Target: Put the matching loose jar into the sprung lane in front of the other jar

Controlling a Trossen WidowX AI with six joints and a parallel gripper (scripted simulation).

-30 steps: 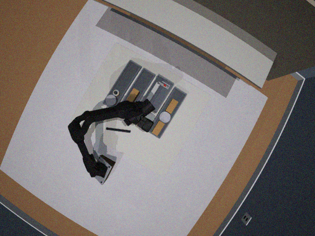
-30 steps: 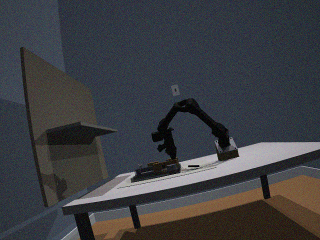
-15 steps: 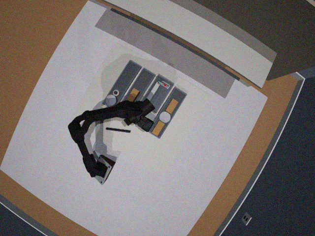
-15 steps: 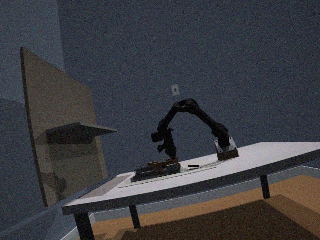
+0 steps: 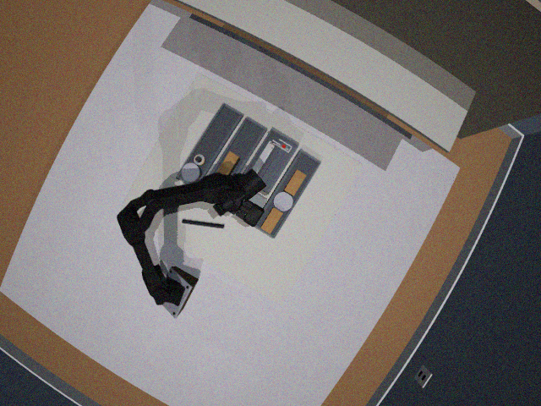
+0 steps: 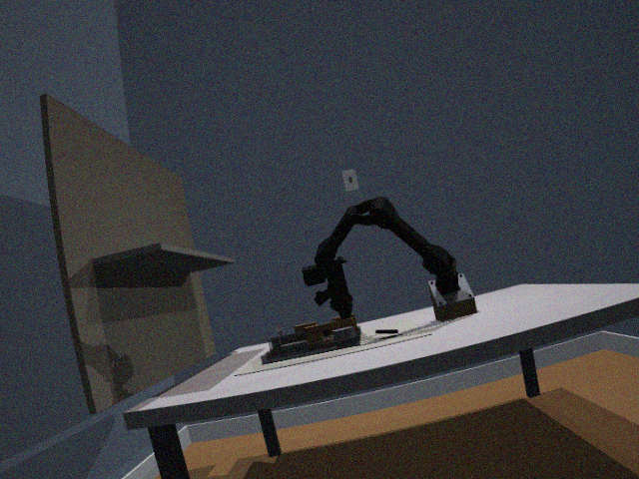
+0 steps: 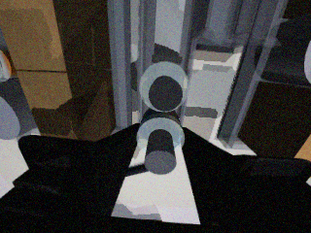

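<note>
My gripper tip is now 110 mm past the black bar, 70 mm to the right of it and 40 mm above it. From my gripper tip the other things lie so: wall shelf (500 mm ahead, 320 mm above, 50 mm to the right); then red mark (220 mm ahead, 80 mm to the right, 30 mm above).
</note>
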